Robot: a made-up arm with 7 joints.
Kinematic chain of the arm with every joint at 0, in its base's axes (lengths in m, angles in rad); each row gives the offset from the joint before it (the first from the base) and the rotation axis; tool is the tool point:
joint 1: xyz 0 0 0.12 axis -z
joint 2: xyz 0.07 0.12 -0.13 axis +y
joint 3: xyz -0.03 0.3 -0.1 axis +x
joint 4: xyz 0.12 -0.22 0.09 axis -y
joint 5: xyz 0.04 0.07 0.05 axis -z
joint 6: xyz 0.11 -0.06 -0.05 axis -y
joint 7: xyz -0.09 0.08 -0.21 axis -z
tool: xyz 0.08 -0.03 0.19
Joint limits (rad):
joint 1: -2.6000..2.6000
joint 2: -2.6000..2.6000
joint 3: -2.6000..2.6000
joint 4: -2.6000..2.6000
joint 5: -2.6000..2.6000
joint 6: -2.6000..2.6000
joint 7: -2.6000..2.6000
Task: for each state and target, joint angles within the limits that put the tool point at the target. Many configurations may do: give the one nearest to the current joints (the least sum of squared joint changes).
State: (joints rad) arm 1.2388 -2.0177 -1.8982 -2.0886 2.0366 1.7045 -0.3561
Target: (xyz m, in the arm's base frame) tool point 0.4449 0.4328 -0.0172
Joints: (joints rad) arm 0.9174 -2.2604 -2.0071 -2.0962 2.0241 1.6835 -0.4094
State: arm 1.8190 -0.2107 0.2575 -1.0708 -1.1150 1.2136 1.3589
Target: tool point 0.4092 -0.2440 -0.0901
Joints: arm 1.4907 -0.6440 0.3489 -0.8206 -1.2712 1.4007 1.1958
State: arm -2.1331 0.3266 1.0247 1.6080 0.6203 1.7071 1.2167
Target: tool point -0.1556 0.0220 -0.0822
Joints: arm -2.5903 0.3478 0.6208 1.9569 0.3480 1.7278 0.9739
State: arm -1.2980 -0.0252 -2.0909 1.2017 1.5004 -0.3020 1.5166
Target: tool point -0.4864 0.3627 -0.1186
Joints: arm -1.1144 0.0159 -2.6000 1.0077 1.4736 -0.5140 1.6321
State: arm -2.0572 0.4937 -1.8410 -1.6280 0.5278 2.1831 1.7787
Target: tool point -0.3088 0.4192 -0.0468
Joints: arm -1.3697 1.0301 -1.9091 -0.9792 0.4085 2.5773 1.7978
